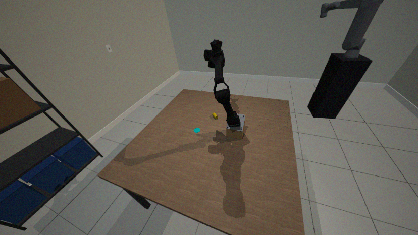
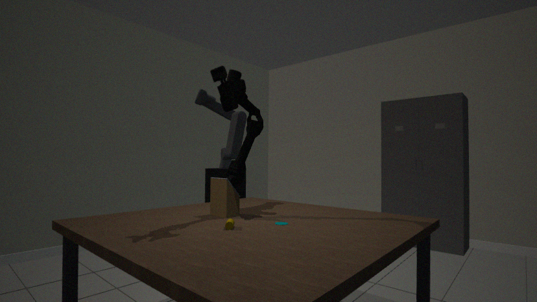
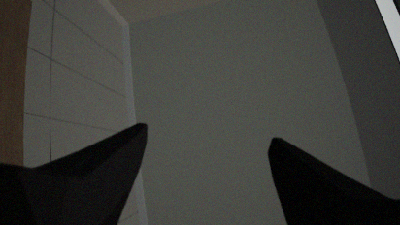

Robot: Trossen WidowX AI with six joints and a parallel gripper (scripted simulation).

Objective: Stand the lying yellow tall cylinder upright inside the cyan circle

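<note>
The yellow tall cylinder lies 560 mm below my gripper tip, 90 mm to the left of it and 10 mm behind it. The rest, counted from my gripper tip: cyan circle 580 mm below, 290 mm to the left, 120 mm ahead.
</note>
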